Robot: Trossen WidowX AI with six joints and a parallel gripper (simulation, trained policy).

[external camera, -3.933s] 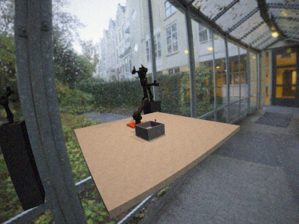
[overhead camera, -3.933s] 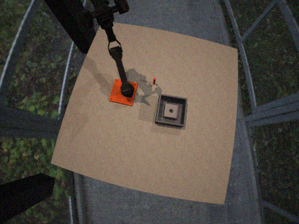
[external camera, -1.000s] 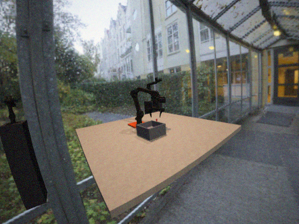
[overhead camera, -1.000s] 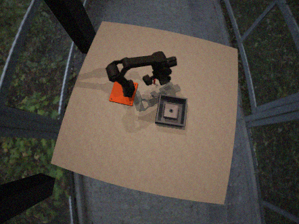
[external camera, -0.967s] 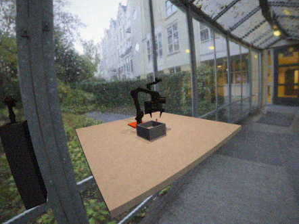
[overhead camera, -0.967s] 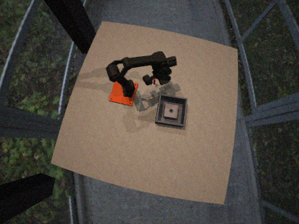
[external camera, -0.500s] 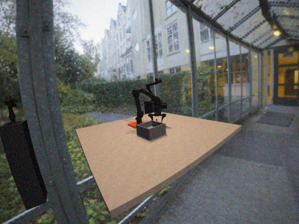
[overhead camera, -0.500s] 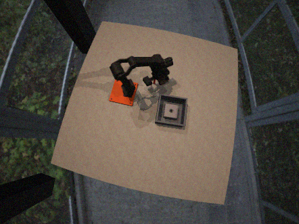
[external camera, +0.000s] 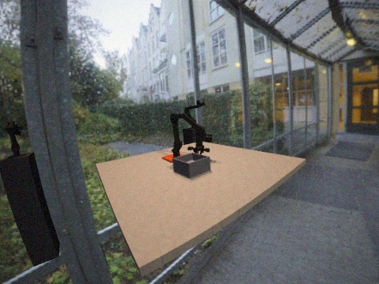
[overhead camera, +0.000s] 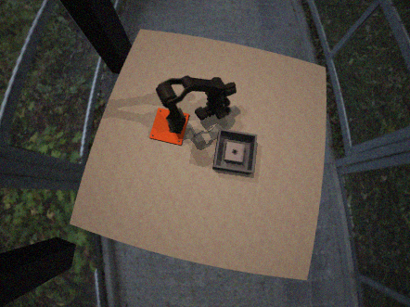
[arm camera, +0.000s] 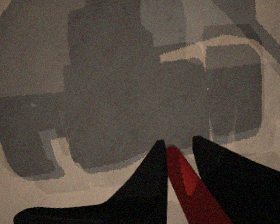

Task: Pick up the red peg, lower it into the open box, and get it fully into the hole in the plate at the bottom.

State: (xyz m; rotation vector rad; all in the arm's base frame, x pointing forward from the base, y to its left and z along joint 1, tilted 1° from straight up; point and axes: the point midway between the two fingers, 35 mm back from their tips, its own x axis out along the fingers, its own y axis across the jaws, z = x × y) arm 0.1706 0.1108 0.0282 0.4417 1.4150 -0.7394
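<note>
My gripper tip is 3 cm below the red peg, 1 cm to the right of it and 1 cm past it. From my gripper tip the other things lie so: grey plate (18 cm to the right, 15 cm ahead, 4 cm above); dark grey box (18 cm to the right, 15 cm ahead, 2 cm above).
</note>
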